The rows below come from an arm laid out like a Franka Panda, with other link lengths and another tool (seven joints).
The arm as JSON. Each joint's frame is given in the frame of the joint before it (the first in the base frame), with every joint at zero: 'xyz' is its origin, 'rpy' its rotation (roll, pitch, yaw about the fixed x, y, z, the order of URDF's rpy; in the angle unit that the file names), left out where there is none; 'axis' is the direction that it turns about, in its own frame. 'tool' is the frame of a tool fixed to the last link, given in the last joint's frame.
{
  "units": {
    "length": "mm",
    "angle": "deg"
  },
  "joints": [
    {
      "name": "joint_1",
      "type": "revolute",
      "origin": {
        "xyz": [
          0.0,
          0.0,
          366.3
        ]
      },
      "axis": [
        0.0,
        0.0,
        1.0
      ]
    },
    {
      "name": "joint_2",
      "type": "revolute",
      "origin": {
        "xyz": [
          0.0,
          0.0,
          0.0
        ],
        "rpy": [
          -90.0,
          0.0,
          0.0
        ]
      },
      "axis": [
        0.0,
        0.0,
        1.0
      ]
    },
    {
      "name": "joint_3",
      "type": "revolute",
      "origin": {
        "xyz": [
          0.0,
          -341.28,
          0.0
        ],
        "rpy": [
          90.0,
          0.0,
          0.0
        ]
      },
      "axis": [
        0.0,
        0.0,
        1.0
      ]
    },
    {
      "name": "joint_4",
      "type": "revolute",
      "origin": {
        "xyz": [
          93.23,
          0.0,
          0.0
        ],
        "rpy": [
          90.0,
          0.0,
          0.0
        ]
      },
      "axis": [
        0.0,
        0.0,
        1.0
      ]
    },
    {
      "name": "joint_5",
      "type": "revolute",
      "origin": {
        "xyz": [
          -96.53,
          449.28,
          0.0
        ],
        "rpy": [
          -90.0,
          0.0,
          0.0
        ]
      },
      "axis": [
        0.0,
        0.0,
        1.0
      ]
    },
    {
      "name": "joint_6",
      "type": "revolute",
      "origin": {
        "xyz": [
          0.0,
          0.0,
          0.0
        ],
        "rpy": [
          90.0,
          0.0,
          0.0
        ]
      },
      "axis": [
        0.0,
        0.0,
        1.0
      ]
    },
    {
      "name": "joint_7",
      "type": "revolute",
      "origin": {
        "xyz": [
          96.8,
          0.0,
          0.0
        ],
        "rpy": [
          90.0,
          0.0,
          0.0
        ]
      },
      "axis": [
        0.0,
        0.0,
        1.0
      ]
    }
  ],
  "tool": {
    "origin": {
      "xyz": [
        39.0,
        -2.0,
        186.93
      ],
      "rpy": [
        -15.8,
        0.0,
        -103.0
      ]
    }
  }
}
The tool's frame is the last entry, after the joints.
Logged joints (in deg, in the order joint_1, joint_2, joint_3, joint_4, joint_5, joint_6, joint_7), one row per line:
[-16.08 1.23 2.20 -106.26 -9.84 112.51 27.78]
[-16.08 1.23 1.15 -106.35 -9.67 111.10 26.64]
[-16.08 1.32 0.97 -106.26 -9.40 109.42 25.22]
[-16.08 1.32 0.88 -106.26 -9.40 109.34 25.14]
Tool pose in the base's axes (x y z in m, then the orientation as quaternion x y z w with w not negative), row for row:
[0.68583 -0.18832 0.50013 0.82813 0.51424 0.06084 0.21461]
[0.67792 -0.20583 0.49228 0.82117 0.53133 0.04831 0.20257]
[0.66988 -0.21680 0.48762 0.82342 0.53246 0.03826 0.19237]
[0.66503 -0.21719 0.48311 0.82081 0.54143 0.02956 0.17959]
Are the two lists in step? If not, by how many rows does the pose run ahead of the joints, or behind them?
The pose runs 1 row behind the joints: the pose in row i belongs to the joints in row i - 1.
